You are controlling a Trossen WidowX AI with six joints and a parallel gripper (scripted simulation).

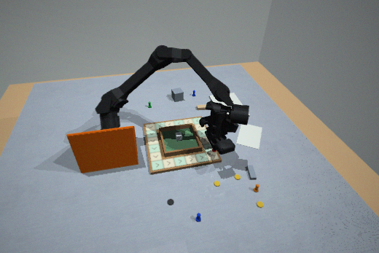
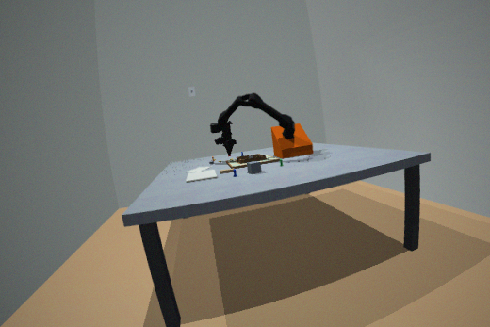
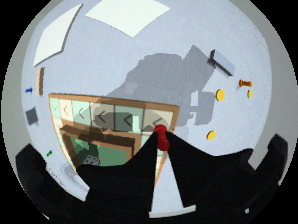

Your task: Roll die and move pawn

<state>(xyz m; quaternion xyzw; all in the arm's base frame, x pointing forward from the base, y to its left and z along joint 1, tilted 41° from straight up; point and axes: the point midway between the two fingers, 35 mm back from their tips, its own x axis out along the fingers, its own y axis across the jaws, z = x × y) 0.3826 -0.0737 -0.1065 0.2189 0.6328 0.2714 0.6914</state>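
The red pawn is 1 cm above my gripper tip. Round my gripper tip: grey bar (12 cm ahead, 11 cm to the right, 4 cm below); then green dice tray (11 cm behind, 12 cm to the left, 4 cm below); then white die (11 cm behind, 13 cm to the left, 2 cm below).
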